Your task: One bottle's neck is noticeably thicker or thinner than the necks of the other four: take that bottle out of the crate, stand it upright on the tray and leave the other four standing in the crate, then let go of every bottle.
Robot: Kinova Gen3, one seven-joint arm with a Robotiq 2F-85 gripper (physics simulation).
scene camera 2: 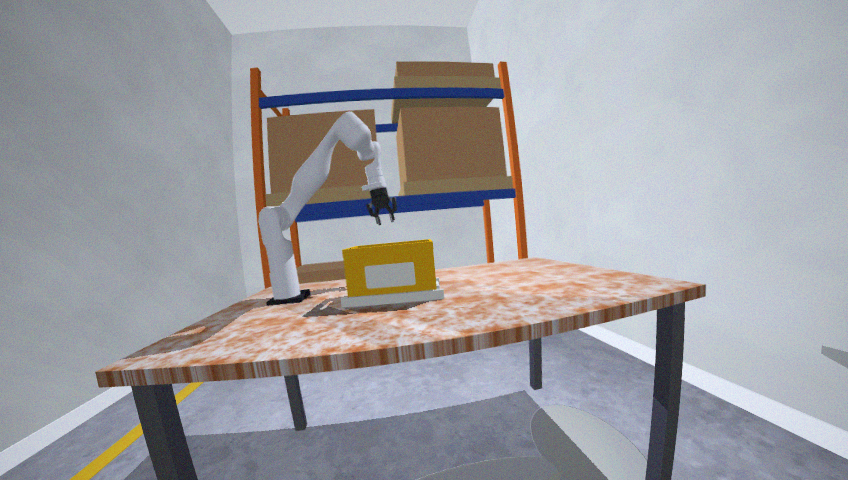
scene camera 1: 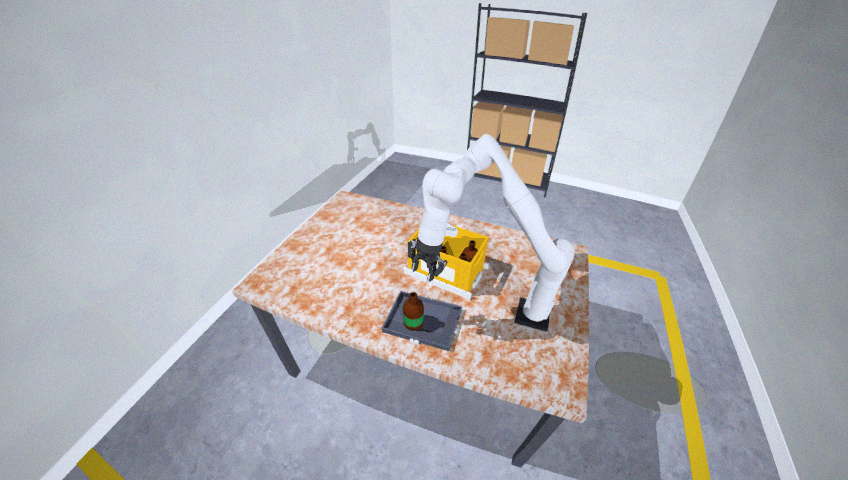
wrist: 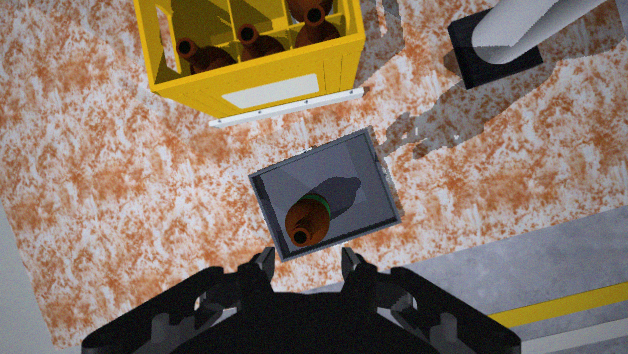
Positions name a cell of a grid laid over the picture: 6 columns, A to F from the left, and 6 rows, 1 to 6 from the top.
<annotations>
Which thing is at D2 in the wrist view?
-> A white strip.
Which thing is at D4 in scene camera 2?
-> A white strip.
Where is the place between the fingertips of my gripper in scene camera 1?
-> C4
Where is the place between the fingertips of my gripper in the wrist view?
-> At C5
</annotations>
